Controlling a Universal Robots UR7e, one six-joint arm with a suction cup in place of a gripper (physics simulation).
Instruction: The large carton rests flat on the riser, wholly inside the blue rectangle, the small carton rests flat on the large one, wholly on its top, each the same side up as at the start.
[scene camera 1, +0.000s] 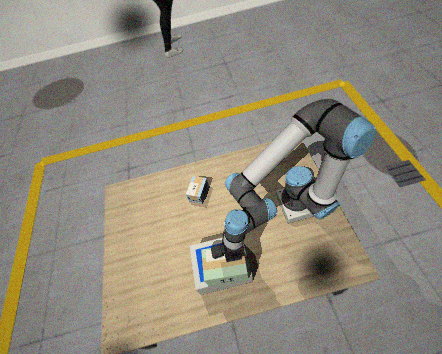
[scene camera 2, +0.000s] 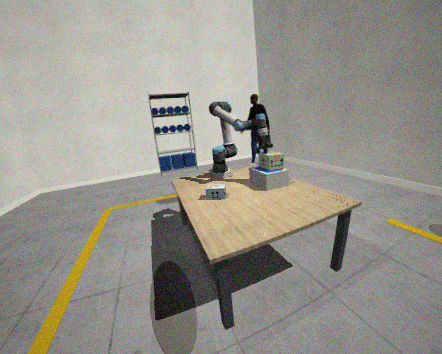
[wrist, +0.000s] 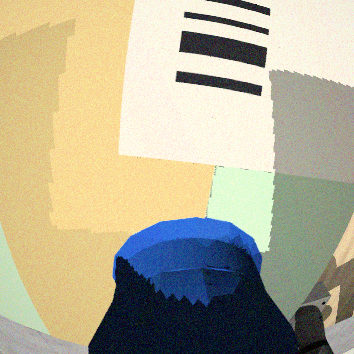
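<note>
The large carton (scene camera 1: 223, 270) (scene camera 2: 271, 161) (wrist: 105, 175), pale green with tan tape and a white label on top, sits on the grey riser (scene camera 1: 194, 272) (scene camera 2: 269, 180). It covers most of the blue rectangle (scene camera 1: 199, 265) (scene camera 2: 263, 170), which shows as a strip along its left side. My suction cup (scene camera 1: 231, 256) (scene camera 2: 267, 149) (wrist: 187, 242) presses on the carton's top and holds it. The small carton (scene camera 1: 197, 189) (scene camera 2: 215, 192) lies on the table (scene camera 1: 149, 263) (scene camera 2: 262, 218), apart from the riser, toward the far left.
The arm's base (scene camera 1: 295, 211) stands at the table's right rear. A person (scene camera 2: 255, 123) (scene camera 1: 167, 28) stands on the floor behind the table. A shelf rack (scene camera 2: 168, 95) stands against the back wall. A yellow line (scene camera 1: 219, 116) marks the floor.
</note>
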